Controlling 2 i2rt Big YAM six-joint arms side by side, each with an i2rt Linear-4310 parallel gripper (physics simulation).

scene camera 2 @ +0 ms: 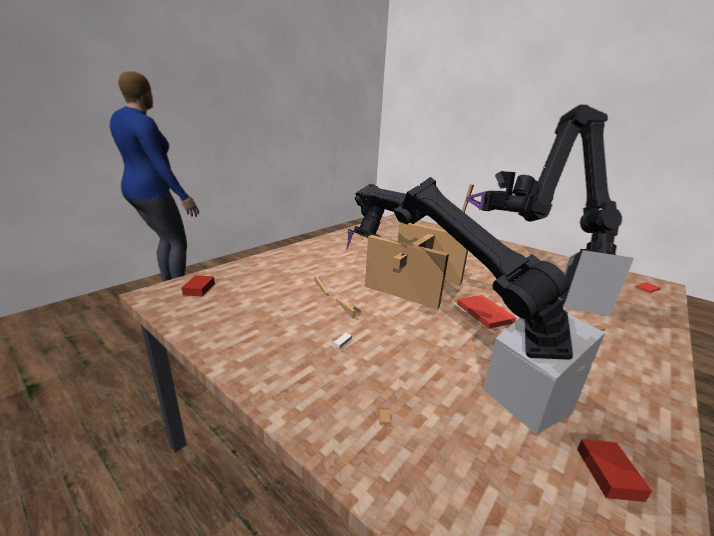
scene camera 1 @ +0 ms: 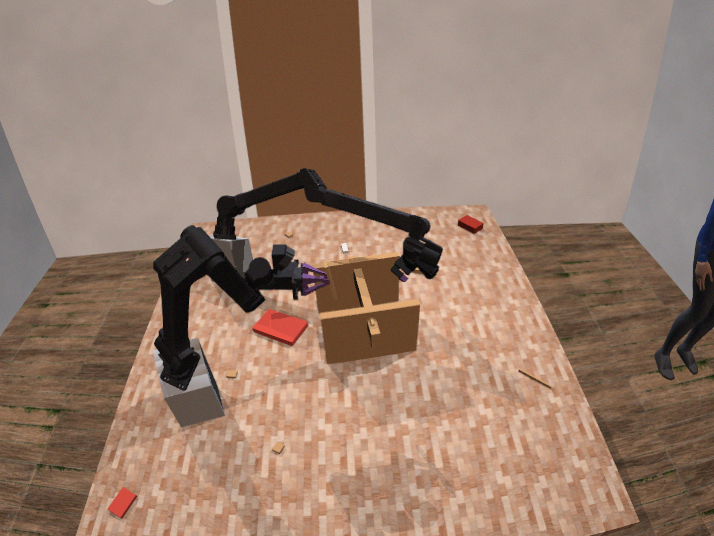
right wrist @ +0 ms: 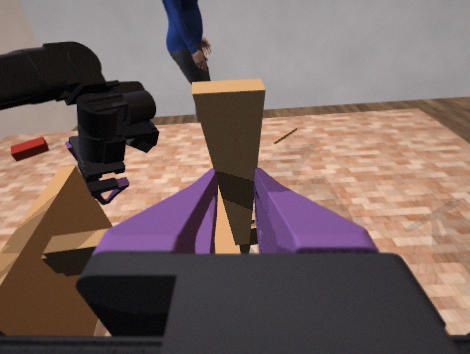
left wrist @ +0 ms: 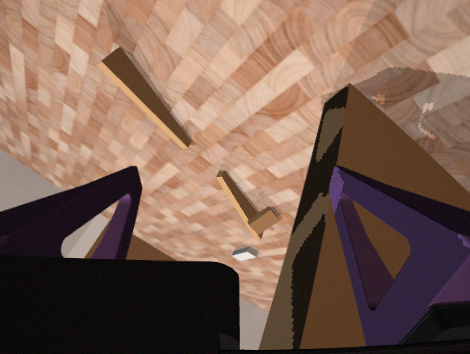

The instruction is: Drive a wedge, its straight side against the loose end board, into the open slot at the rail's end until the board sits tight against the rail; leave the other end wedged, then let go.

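Frame: origin at the left arm's base, x ahead, y left, z up, level; millimetres.
Seen in the pictures: left gripper, fingertip midpoint: point(scene camera 2: 358, 254) point(scene camera 1: 410, 271) point(right wrist: 96, 186) point(left wrist: 235, 176); right gripper, fingertip midpoint: point(scene camera 2: 467, 198) point(scene camera 1: 329, 279) point(right wrist: 235, 177); left arm's base at its link origin: point(scene camera 2: 547, 335) point(scene camera 1: 224, 237); right arm's base at its link origin: point(scene camera 1: 180, 367).
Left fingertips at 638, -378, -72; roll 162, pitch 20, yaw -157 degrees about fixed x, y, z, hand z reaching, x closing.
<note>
Pixels of each thing's top centre, then the offset from my left fingertips to it, as dx, dy, dz. "spot": a spot on its surface instead.
- tan wedge at its top centre: point(right wrist: 217, 76) point(scene camera 2: 469, 183) -341, -224, +283
- rail at its top centre: point(right wrist: 132, 232) point(scene camera 1: 363, 288) point(scene camera 2: 420, 240) -213, -109, +66
- nearer at its top centre: point(right wrist: 222, 208) point(scene camera 1: 370, 309) point(scene camera 2: 433, 228) -230, -231, +87
- farther at its top centre: point(right wrist: 20, 236) point(scene camera 1: 356, 260) point(scene camera 2: 406, 244) -195, +21, +87
- rail end at a spot on its surface: point(scene camera 1: 374, 328) spot: -236, -283, +56
- white block at its top centre: point(left wrist: 243, 256) point(scene camera 2: 342, 338) point(scene camera 1: 344, 247) -140, +387, -106
- red slab at its top centre: point(scene camera 1: 279, 324) point(scene camera 2: 485, 308) -496, -9, -97
- thin stick at its top centre: point(scene camera 1: 535, 377) point(right wrist: 285, 134) +230, -543, -109
A tan wedge point(right wrist: 231, 135) point(scene camera 2: 469, 192) stands upright, shut between the fingers of my right gripper point(scene camera 1: 329, 281) point(scene camera 2: 468, 199). Its wide end is up, and it is beside the frame's left edge in scene camera 1. The rail point(scene camera 1: 362, 288) point(scene camera 2: 425, 241) joins two upright boards, one nearer point(scene camera 1: 348, 340) and one farther point(scene camera 1: 380, 275) in scene camera 1. A rail end point(scene camera 1: 374, 328) sticks through the nearer board, with a small piece at its top; the other rail end point(scene camera 2: 399, 261) sticks through the farther one. My left gripper point(left wrist: 235, 176) is open and empty beyond the farther board.
Two tan strips point(left wrist: 150, 102) point(left wrist: 240, 197) lie on the table beyond the farther board, one with a small block point(left wrist: 265, 220) at its end. A white block point(scene camera 1: 344, 248) lies near them. A red slab point(scene camera 1: 280, 327) lies left of the frame. A thin stick point(scene camera 1: 535, 378) lies at the right.
</note>
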